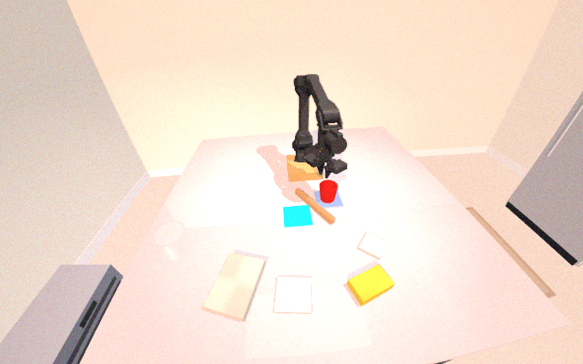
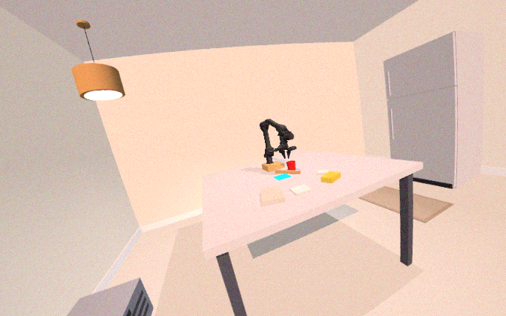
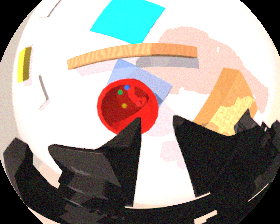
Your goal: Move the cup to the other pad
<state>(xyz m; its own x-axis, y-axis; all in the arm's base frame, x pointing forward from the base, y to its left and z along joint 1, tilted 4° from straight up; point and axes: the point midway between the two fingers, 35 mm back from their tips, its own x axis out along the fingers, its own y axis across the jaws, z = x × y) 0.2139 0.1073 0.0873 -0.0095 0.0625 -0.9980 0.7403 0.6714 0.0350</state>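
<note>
My gripper tip is 6 cm above the red cup, 3 cm short of it and 2 cm to the right of it. From my gripper tip the other things lie so: wooden stick (10 cm below, 8 cm ahead, 4 cm to the right); then pale blue pad (11 cm below, 2 cm to the left, 2 cm ahead); then cyan pad (13 cm ahead, 11 cm below, 9 cm to the right).
</note>
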